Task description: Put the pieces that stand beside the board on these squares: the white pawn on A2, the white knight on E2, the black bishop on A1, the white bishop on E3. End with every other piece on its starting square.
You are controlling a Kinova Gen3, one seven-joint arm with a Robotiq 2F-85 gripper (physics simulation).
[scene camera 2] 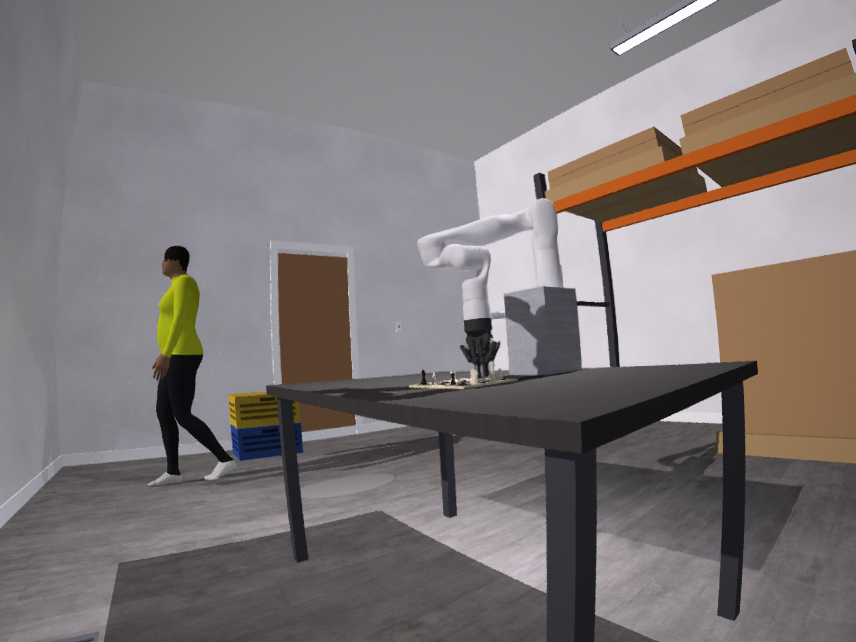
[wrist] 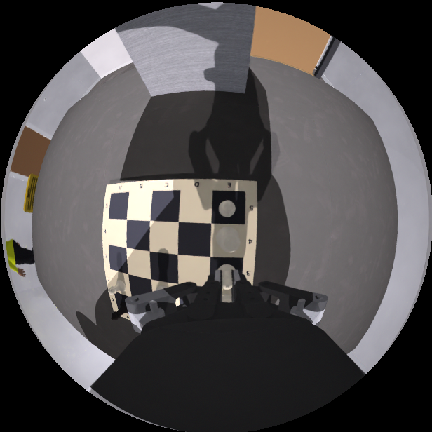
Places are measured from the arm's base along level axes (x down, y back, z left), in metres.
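Pixels of known places: gripper, between the fingertips: (scene camera 2: 482,378); arm's base, origin of its link: (scene camera 2: 549,290).
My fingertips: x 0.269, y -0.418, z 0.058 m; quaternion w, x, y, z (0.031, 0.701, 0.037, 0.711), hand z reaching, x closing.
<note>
For each thing: its top centre in the pictures, then the offset to it from my fingertips. "pt": a spot on its surface instead. Level surfaces: height alone.
- board, a spot on its surface: (scene camera 2: 435,386) pt dx +0.011, dy -0.108, dz -0.068 m
- white pawn, centre of its top: (scene camera 2: 434,372) dx -0.022, dy -0.048, dz -0.149 m
- black bishop, centre of its top: (scene camera 2: 423,369) dx -0.034, dy -0.088, dz -0.146 m
- dark piece, centre of its top: (scene camera 2: 452,372) dx -0.022, dy -0.072, dz -0.037 m
- dark table, height of its surface: dx +0.016 m
My gripper (scene camera 2: 481,371) (wrist: 226,277) is shut on the white bishop (wrist: 227,272) and holds it upright low over the E3 area. Whether its base touches the board (scene camera 2: 435,386) (wrist: 196,201) is hidden. A white pawn (wrist: 116,289) (scene camera 2: 434,378) stands on A2. The black bishop (wrist: 119,311) (scene camera 2: 423,377) is at A1. White pieces stand on E5 (wrist: 227,208) and E4 (wrist: 230,240), close beyond the fingers. The white knight and E2 are hidden behind the gripper in the wrist view.
A white piece (wrist: 178,302) shows partly beside the left finger linkage. A dark piece (scene camera 2: 452,378) stands on the board in the scene view. The grey robot pedestal (scene camera 2: 541,331) (wrist: 190,60) stands beyond the board on the dark table (scene camera 2: 622,386). A person in yellow (scene camera 2: 181,314) is beyond the table.
</note>
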